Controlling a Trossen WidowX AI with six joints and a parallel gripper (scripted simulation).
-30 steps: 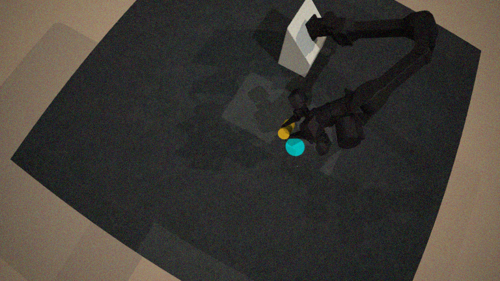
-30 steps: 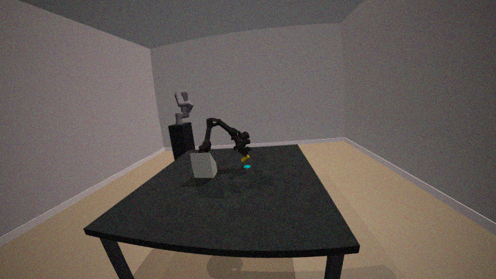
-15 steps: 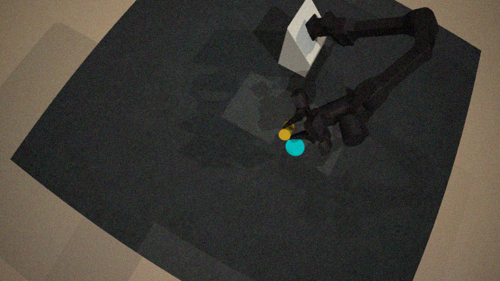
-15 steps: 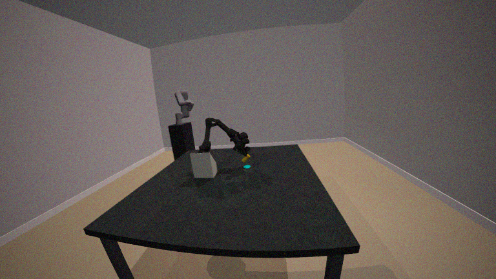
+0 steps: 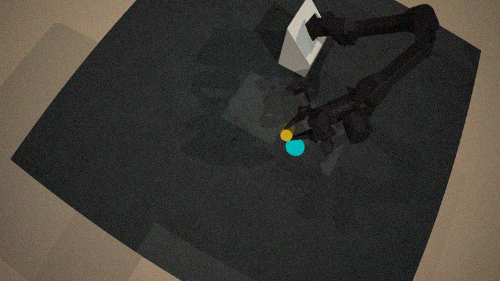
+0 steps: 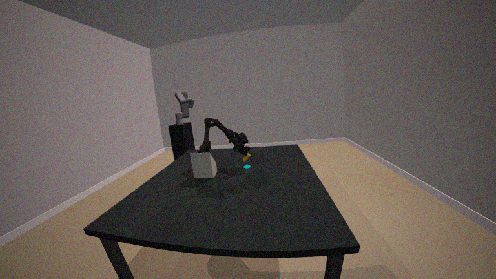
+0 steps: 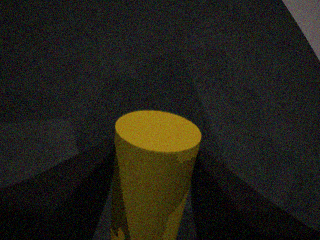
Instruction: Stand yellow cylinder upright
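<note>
The cyan circle is 11 cm below my gripper tip, 4 cm to the left of it and 2 cm behind it. Also, from my gripper tip: yellow tall cylinder: 2 cm below, 1 cm behind.
</note>
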